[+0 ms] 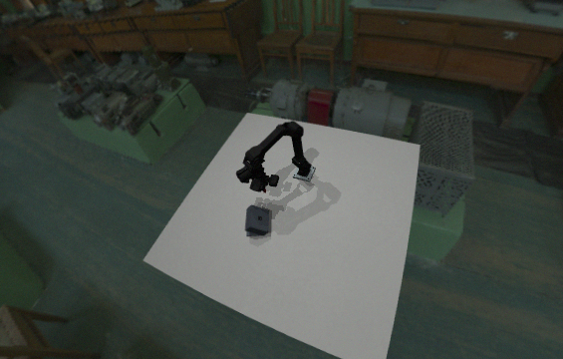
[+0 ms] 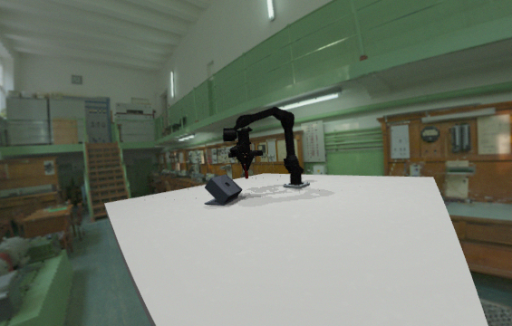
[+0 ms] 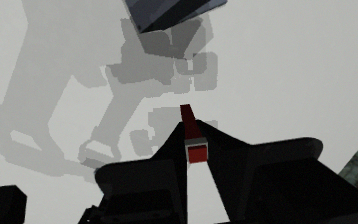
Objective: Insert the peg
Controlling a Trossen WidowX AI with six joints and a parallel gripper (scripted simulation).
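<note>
The sloped dark grey panel lies 160 mm ahead of my gripper tip, 40 mm to the left of it and 60 mm below it. Also, from my gripper tip: red square peg: 20 mm above.
</note>
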